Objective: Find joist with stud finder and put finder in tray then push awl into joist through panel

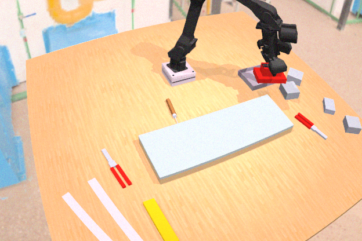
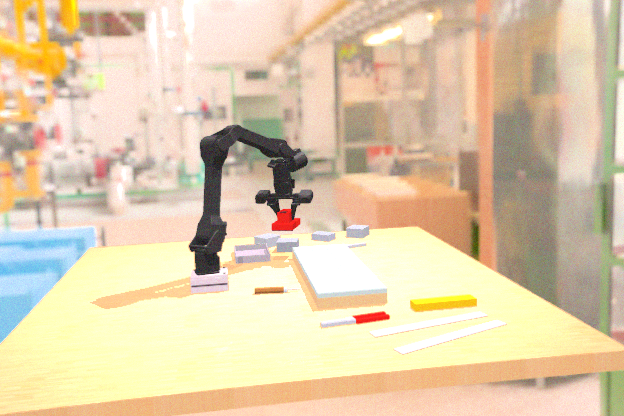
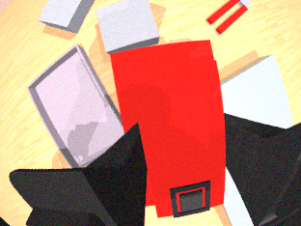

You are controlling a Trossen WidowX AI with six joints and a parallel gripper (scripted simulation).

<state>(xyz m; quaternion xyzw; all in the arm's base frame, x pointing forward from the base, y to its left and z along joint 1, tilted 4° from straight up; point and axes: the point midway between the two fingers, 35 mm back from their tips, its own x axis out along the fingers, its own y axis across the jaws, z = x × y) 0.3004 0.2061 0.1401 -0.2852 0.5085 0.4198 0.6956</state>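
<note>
My gripper tip is 12 cm above the lilac tray, 11 cm past it and 7 cm to the right of it. Round my gripper tip: awl 36 cm to the right, 13 cm below, 12 cm behind; red stud finder 2 cm to the right, 2 cm above, 1 cm behind; yellow strip 63 cm to the right, 22 cm ahead, 12 cm below.
</note>
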